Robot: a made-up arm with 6 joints.
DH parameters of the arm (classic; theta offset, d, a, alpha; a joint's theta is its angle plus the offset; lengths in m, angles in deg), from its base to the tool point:
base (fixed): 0 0 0 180
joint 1: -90 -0.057 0.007 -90
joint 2: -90 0.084 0.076 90
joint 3: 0 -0.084 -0.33 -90
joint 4: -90 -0.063 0.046 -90
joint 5: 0 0.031 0.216 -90
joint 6: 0 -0.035 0.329 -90
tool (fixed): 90 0.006 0 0
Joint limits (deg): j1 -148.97..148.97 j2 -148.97..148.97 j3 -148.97..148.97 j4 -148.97..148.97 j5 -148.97..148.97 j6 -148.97..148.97
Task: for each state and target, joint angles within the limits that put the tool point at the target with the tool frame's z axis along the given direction. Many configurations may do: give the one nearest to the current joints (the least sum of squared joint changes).
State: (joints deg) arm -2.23 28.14 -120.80 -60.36 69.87 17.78
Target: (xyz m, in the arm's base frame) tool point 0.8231 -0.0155 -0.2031 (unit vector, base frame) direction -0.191 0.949 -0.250
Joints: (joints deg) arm 5.47 31.37 -129.06 -21.30 53.23 63.54
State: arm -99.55 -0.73 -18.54 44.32 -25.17 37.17
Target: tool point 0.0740 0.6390 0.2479 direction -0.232 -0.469 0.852
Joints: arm -98.11 13.37 -44.26 10.84 -58.14 81.49
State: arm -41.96 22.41 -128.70 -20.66 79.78 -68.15
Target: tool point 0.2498 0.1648 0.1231 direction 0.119 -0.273 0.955
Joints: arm -75.50 11.96 -99.01 -44.37 106.96 -105.16
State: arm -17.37 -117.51 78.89 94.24 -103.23 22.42
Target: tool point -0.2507 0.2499 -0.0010 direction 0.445 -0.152 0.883
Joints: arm -11.12 -118.16 98.10 116.00 -89.21 42.44
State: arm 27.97 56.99 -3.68 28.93 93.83 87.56
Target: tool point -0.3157 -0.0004 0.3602 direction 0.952 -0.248 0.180
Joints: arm 34.29 14.54 27.85 23.43 77.20 117.95
